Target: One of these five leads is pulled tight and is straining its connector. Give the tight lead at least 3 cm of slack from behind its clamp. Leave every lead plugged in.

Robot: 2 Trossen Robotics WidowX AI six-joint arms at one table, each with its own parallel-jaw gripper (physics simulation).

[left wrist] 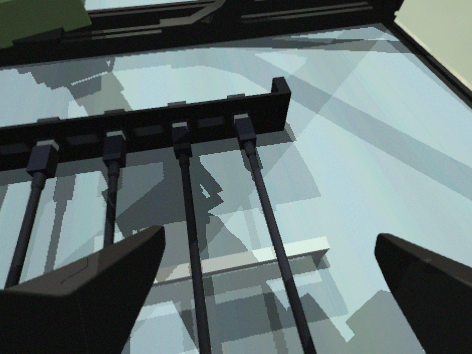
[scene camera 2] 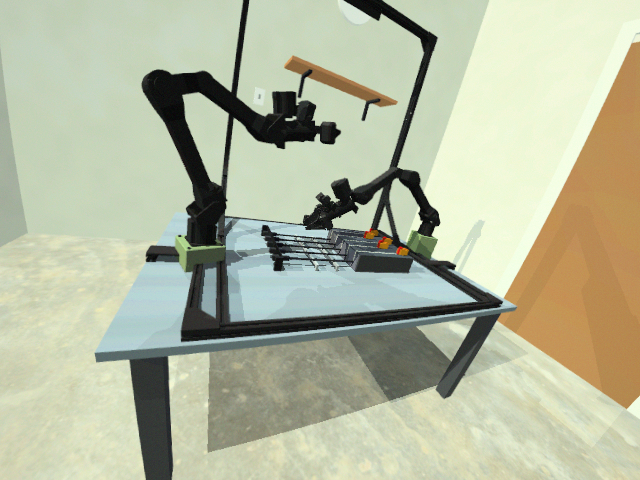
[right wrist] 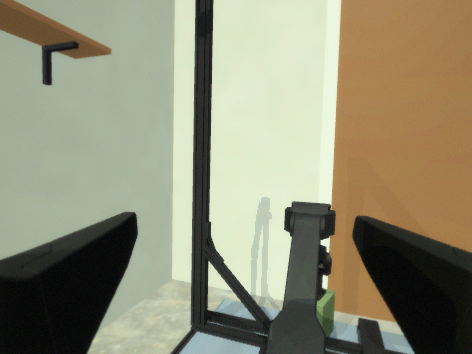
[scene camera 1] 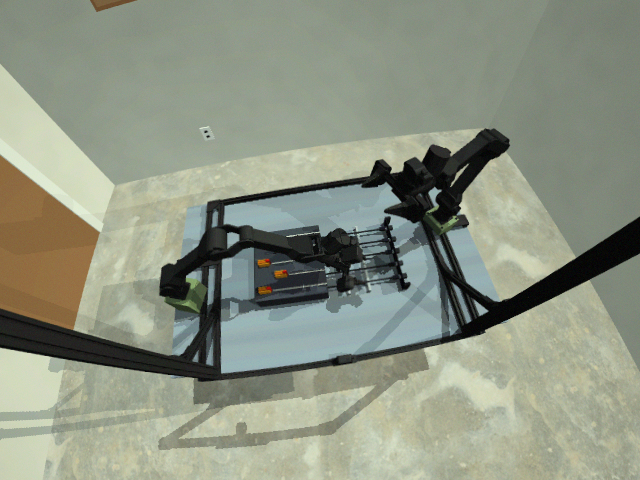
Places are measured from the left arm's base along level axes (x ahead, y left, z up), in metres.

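Where they show: left gripper, fingertip midpoint: (left wrist: 268, 239) (scene camera 2: 304, 225) (scene camera 1: 365, 271); right gripper, fingertip midpoint: (right wrist: 247, 224) (scene camera 1: 372, 198); left arm's base, link origin: (scene camera 2: 424, 234) (scene camera 1: 180, 290); right arm's base, link origin: (scene camera 2: 200, 240) (scene camera 1: 442, 215).
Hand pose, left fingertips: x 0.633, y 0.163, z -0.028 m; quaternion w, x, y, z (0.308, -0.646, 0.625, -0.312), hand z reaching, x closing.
Each offset is from my left fingertips to the top centre of the thing. "spot": to the spot under its first point. Level surfaces: height alone.
Dark leads run from a grey channelled block {0.278 m back, 0.016 m left, 0.015 m down} (scene camera 1: 297, 296) (scene camera 2: 382, 263) to plugs in a black socket strip (scene camera 1: 397, 254) (left wrist: 265, 115). Orange-red clamps (scene camera 1: 264, 289) (scene camera 2: 402, 251) sit on the block; others are hidden behind the left arm. In the left wrist view four leads show plugged in, among them the rightmost lead {spot: 0.031 m ahead, 0.008 m right, 0.054 m down} (left wrist: 272, 225) and its neighbour {spot: 0.018 m ahead, 0.041 m left, 0.054 m down} (left wrist: 194, 240). Which lead is tight I cannot tell. My left gripper (left wrist: 268, 239) (scene camera 2: 311, 225) is open above the leads; these two pass between its fingers in that view, ungripped. My right gripper (scene camera 1: 377, 197) (right wrist: 247, 224) is open and empty, high up.
Low white rails {spot: 0.017 m ahead, 0.026 m right, 0.060 m down} (left wrist: 300, 252) (scene camera 1: 367, 281) cross under the leads between block and strip. A black frame (scene camera 1: 289, 367) (scene camera 2: 330, 321) borders the work area on the blue table {0.081 m down} (scene camera 2: 121, 335), with an upright post (right wrist: 202, 150). The left arm reaches over the block in scene camera 1.
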